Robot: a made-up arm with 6 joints. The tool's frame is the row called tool.
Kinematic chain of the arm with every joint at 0, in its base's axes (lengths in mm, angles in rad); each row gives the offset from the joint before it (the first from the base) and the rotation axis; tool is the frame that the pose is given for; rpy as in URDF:
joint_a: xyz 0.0 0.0 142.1 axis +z
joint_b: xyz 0.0 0.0 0.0 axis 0.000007 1 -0.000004
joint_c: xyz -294.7 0.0 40.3 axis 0.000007 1 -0.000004
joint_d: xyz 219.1 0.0 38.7 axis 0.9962 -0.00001 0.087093
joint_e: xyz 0.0 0.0 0.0 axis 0.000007 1 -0.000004
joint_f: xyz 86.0 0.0 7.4 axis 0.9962 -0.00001 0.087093
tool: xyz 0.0 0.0 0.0 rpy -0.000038 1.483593 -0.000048
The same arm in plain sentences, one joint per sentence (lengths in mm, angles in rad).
The arm has six revolute joints in a row. What follows holds with every joint at zero, and every direction is one of the base frame's.
Joint 1 lies 142.1 mm along +z from the base frame's origin and rotates about +z.
Joint 2 lies at the same point as joint 1 and rotates about +y.
Joint 3 lies 294.7 mm along -x and 40.3 mm along +z from joint 2 and rotates about +y.
Joint 4 lies 219.1 mm along +x and 38.7 mm along +z from joint 3 and rotates about the direction (0.9962, 0, 0.0871).
Joint 5 lies at the same point as joint 4 and rotates about +y.
Joint 6 lies 86 mm along +x and 7.4 mm along +z from joint 5 and rotates about the direction (0.9962, 0, 0.0871).
The tool frame, which is the frame that the pose is given for, lies at the same point as joint 6; its axes are the base frame's turned by roll 0, pitch 1.4836 and yaw 0 rad (as in URDF: about the fixed x, then y, then z).

